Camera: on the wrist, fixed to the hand. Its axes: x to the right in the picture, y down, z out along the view.
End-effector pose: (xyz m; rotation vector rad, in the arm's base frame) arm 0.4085 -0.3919 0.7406 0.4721 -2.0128 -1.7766
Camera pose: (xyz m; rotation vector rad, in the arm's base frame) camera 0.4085 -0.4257 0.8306 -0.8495 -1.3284 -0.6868
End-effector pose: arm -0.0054 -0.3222 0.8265 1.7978 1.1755 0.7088
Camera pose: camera 0.0106 -0.3032 0.9194 2.3975 -0.5395 1.6782
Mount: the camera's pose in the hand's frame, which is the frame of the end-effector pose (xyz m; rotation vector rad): 0.0245 0.0849 -0.0379 -0.0743 0.1358 1.6193
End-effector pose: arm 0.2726 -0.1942 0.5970 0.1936 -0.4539 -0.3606
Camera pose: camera 0.3357 -0.1216 0.5954 -0.2510 -0.3404 1.2143
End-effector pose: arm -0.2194 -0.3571 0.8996 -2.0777 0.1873 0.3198
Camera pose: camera -0.2126 -0.4326 0.8404 -1.5485 1.9407 1.1058
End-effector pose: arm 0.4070 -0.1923 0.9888 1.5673 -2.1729 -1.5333
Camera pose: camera 0.3574 -0.2366 1.0582 -0.3258 -2.0699 -0.7806
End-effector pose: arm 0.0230 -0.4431 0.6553 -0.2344 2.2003 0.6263
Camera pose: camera -0.0492 -0.3885 0.6876 1.6467 2.0889 1.4959
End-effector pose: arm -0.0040 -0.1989 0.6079 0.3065 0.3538 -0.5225
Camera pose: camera 0.0516 -0.1254 0.5805 0.4524 0.1614 1.1016
